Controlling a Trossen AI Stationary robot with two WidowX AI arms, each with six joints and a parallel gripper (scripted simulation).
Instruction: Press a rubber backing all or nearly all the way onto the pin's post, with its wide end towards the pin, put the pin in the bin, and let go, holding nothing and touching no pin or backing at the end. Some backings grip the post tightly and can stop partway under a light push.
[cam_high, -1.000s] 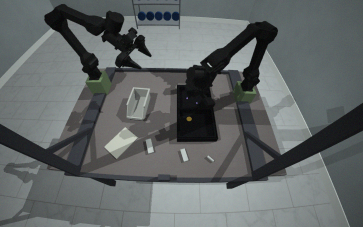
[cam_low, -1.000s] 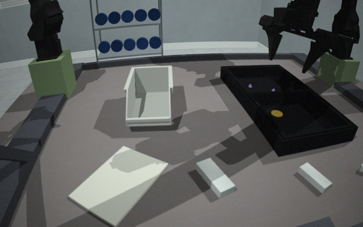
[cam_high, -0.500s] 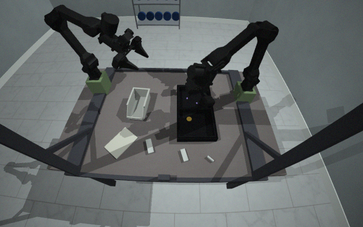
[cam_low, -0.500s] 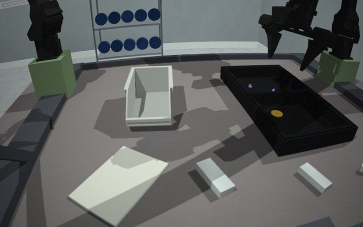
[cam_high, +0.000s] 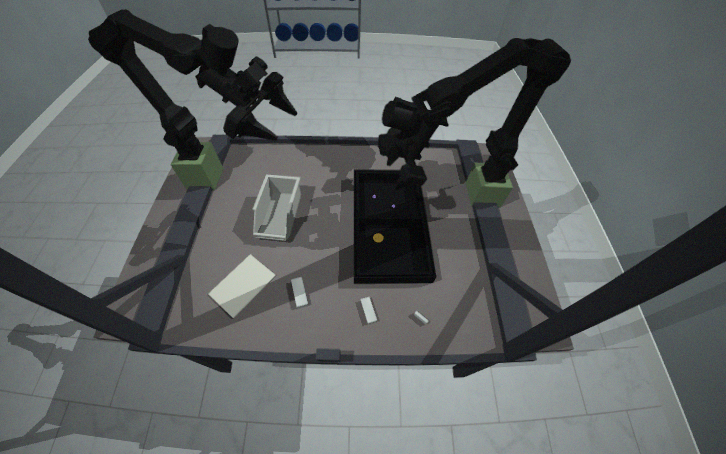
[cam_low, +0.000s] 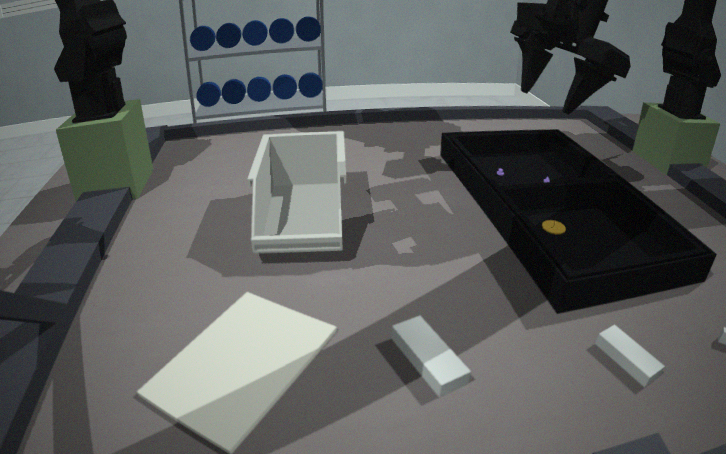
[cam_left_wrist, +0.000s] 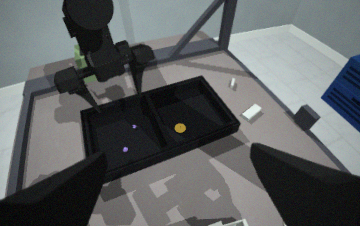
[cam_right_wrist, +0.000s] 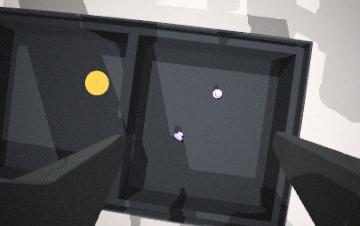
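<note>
The yellow pin is 14 cm below my right hand, 13 cm behind it and 4 cm to the left of it. Round my right hand: cream flat plate (39 cm to the left, 30 cm behind, 15 cm below); black tray (14 cm below, 8 cm behind, 1 cm to the left); white bin (33 cm to the left, 12 cm below, 7 cm behind).
</note>
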